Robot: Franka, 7 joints.
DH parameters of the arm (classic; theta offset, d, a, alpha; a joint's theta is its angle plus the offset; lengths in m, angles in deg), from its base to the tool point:
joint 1: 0 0.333 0 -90
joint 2: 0 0 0 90
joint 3: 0 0.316 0.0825 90
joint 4: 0 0 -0.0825 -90
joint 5: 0 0.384 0 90
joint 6: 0 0 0.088 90
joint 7: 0 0.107 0 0
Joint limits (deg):
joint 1: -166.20..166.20
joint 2: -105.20..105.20
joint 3: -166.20..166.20
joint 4: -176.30..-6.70
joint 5: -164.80..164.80
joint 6: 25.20..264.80
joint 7: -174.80..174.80
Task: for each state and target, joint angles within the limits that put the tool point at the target. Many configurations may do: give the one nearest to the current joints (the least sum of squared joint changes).
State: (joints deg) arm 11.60 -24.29 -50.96 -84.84 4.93 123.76 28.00
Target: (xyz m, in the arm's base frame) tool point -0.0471 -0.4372 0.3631
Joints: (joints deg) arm -18.43 -26.69 -77.17 -131.65 -0.45 98.94 28.00
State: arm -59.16 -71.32 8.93 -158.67 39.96 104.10 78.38
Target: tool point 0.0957 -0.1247 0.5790
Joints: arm -65.05 -87.28 -4.33 -160.72 35.07 98.67 78.38
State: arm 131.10 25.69 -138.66 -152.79 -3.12 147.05 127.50
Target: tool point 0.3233 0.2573 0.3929
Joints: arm 163.11 40.34 -122.72 -153.03 -3.62 145.69 127.50
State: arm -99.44 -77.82 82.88 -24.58 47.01 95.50 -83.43
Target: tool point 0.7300 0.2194 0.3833
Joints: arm -128.46 -82.29 84.38 -48.32 43.35 86.90 -83.43
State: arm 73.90 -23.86 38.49 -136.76 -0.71 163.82 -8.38
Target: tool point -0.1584 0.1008 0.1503
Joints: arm 96.70 -9.04 58.34 -176.30 2.31 128.85 -8.38
